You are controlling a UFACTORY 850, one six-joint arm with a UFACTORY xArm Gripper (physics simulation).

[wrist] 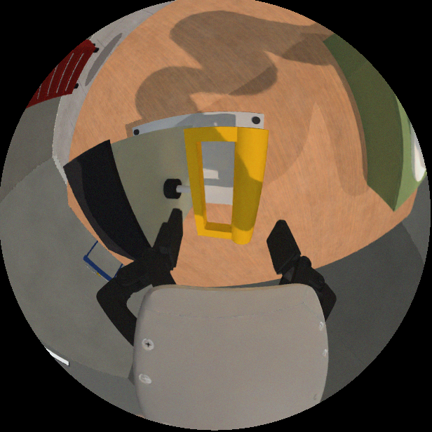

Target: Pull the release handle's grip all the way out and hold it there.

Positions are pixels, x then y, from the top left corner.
Scene:
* gripper: 229,226
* grey base plate: 217,156

